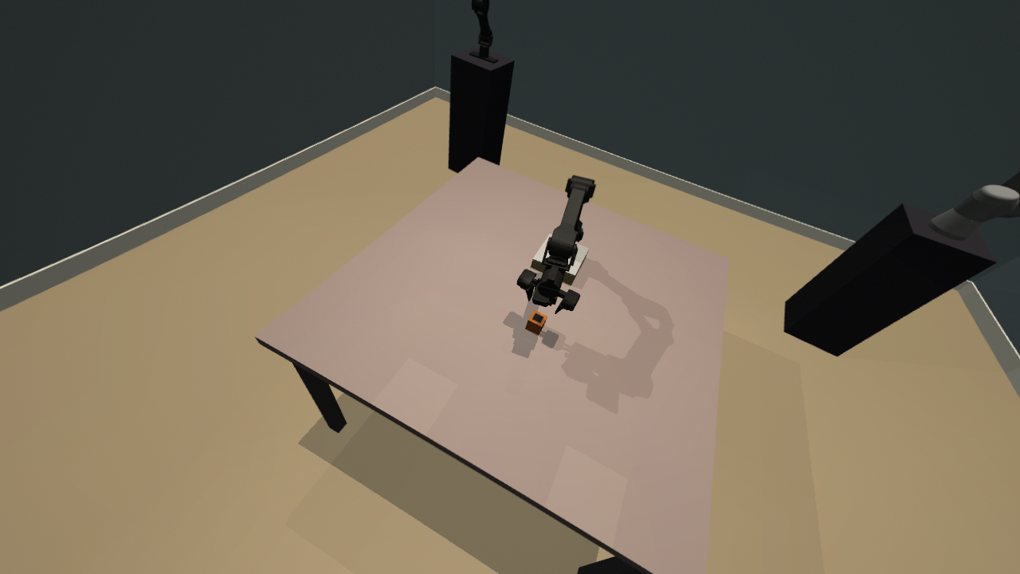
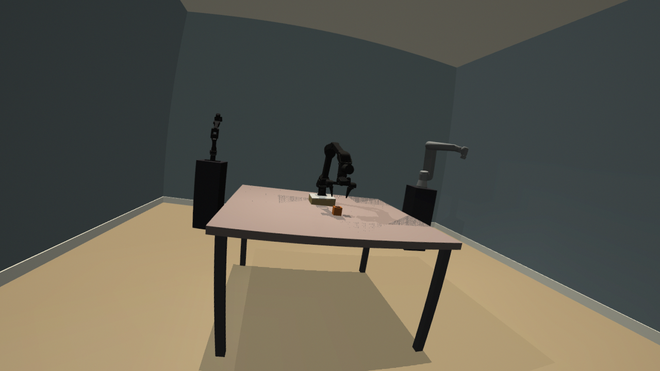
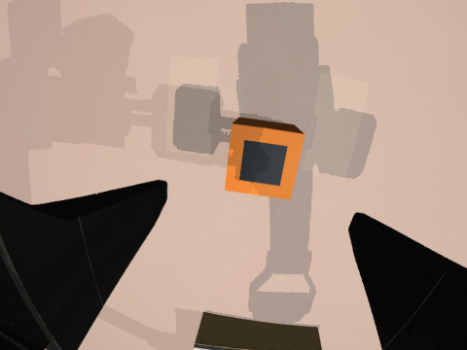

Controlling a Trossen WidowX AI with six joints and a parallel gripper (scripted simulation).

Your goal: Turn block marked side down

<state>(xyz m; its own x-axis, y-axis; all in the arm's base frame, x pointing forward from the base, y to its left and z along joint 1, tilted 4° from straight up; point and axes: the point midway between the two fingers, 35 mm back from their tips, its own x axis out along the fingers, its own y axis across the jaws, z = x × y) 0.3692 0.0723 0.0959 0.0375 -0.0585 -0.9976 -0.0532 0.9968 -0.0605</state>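
The orange block is 70 mm below my gripper tip.
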